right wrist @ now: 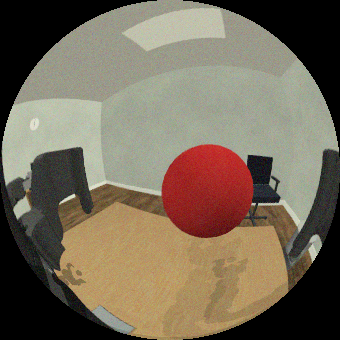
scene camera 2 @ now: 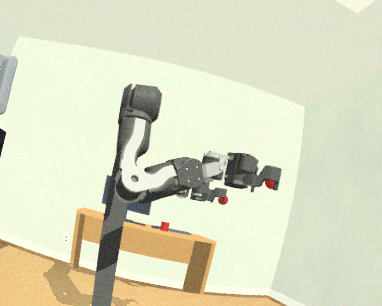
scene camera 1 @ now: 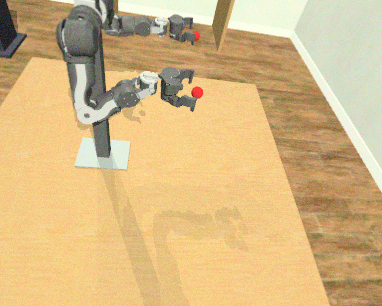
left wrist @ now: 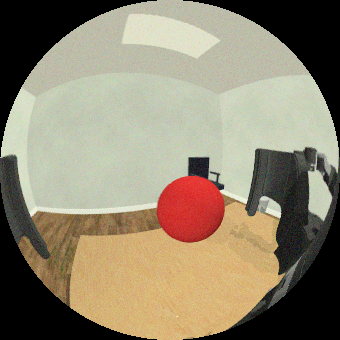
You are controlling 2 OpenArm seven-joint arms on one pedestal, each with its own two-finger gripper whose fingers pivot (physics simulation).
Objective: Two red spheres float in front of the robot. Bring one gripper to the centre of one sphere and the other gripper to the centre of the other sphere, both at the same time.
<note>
In view: my right gripper point(scene camera 2: 266, 181), a red sphere point(right wrist: 206, 191) and a red sphere point(left wrist: 190, 208).
My right gripper also shows in scene camera 1 point(scene camera 1: 194, 90).
</note>
